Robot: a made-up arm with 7 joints.
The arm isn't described. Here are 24 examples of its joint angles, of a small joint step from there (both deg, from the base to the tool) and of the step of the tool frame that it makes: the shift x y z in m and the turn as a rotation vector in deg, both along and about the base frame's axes.
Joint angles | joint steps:
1: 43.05 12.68 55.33 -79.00 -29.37 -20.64 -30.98 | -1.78 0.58 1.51 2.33 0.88 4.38 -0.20
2: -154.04 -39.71 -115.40 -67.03 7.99 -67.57 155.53 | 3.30 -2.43 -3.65 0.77 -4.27 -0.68 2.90
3: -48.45 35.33 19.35 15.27 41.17 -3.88 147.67 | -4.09 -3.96 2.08 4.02 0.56 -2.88 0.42
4: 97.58 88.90 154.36 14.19 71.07 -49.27 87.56 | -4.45 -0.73 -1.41 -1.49 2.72 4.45 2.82
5: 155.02 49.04 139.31 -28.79 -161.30 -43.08 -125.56 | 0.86 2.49 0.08 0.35 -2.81 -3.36 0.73
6: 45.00 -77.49 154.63 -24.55 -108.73 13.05 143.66 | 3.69 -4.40 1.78 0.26 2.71 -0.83 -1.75
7: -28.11 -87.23 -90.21 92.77 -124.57 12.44 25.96 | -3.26 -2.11 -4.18 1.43 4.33 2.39 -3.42
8: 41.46 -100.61 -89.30 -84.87 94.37 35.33 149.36 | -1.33 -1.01 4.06 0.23 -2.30 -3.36 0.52
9: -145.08 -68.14 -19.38 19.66 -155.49 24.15 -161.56 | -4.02 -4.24 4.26 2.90 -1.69 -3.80 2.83
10: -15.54 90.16 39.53 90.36 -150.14 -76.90 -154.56 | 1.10 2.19 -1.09 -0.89 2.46 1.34 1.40
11: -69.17 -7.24 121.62 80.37 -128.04 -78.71 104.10 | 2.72 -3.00 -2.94 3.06 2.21 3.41 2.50
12: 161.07 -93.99 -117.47 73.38 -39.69 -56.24 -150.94 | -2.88 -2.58 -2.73 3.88 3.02 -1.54 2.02
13: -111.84 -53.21 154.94 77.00 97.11 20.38 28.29 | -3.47 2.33 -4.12 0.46 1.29 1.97 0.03
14: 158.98 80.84 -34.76 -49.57 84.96 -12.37 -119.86 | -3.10 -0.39 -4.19 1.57 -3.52 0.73 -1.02
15: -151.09 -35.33 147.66 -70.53 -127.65 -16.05 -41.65 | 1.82 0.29 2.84 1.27 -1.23 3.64 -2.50
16: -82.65 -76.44 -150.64 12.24 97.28 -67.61 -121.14 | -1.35 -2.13 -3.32 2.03 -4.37 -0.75 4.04
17: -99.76 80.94 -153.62 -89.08 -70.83 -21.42 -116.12 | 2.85 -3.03 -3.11 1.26 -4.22 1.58 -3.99
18: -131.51 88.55 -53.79 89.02 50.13 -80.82 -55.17 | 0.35 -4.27 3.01 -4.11 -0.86 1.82 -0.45
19: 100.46 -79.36 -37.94 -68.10 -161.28 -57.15 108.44 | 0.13 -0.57 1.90 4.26 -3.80 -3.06 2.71
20: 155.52 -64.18 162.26 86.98 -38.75 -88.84 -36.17 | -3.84 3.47 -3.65 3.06 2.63 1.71 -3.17
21: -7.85 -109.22 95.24 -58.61 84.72 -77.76 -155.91 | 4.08 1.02 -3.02 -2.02 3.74 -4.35 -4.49
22: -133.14 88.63 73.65 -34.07 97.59 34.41 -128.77 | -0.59 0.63 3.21 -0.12 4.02 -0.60 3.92
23: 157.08 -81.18 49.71 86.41 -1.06 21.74 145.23 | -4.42 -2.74 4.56 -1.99 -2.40 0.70 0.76
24: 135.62 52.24 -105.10 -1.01 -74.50 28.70 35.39 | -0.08 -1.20 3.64 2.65 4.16 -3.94 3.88
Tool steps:
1: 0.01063 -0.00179 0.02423 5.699 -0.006 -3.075
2: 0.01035 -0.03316 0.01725 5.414 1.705 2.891
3: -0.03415 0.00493 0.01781 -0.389 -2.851 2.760
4: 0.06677 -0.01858 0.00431 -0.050 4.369 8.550
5: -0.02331 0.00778 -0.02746 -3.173 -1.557 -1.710
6: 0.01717 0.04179 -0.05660 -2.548 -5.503 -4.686
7: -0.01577 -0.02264 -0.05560 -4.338 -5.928 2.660
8: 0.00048 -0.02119 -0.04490 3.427 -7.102 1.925
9: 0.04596 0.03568 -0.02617 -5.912 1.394 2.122
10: -0.01152 -0.00540 -0.01803 2.153 3.589 1.849
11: -0.00008 -0.01825 -0.03876 2.673 2.328 4.543
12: -0.02265 0.01656 -0.04642 -3.190 6.661 1.320
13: 0.05925 0.04673 0.03479 -1.929 -1.924 5.325
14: -0.01873 -0.02353 -0.02066 -6.743 -2.090 7.772
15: -0.00748 0.02820 0.01834 -5.890 -0.946 -3.331
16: 0.01902 -0.00431 -0.04055 0.166 -6.015 3.806
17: -0.00233 0.03092 0.02050 6.272 3.628 -9.577
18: -0.01940 0.05446 0.01978 6.372 0.428 -3.261
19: 0.03130 0.02617 0.00464 3.841 -1.592 -7.307
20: -0.03489 0.05741 0.02255 5.193 0.353 10.060
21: 0.03786 0.04329 -0.00360 1.559 0.825 -1.290
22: -0.01434 -0.01635 -0.02601 8.266 -4.966 -2.653
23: -0.01497 0.04297 -0.04798 -5.754 2.662 3.882
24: 0.02244 -0.00692 0.01604 7.920 5.022 -6.506
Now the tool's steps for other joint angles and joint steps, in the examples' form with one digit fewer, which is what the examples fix.
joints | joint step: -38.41 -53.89 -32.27 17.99 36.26 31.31 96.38 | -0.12 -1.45 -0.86 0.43 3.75 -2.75 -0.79
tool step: -0.0152 -0.0085 -0.0135 3.35 -2.88 -1.51
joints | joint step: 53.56 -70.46 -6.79 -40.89 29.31 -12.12 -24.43 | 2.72 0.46 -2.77 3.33 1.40 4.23 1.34
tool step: 0.0051 0.0304 0.0395 5.69 5.41 0.36
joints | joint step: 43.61 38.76 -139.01 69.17 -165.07 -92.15 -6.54 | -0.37 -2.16 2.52 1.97 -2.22 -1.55 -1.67
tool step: -0.0076 0.0211 -0.0159 -5.77 1.84 -0.05
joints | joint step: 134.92 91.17 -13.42 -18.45 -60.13 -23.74 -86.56 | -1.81 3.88 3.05 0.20 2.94 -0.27 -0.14
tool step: 0.0176 -0.0284 -0.0475 6.92 1.25 1.06
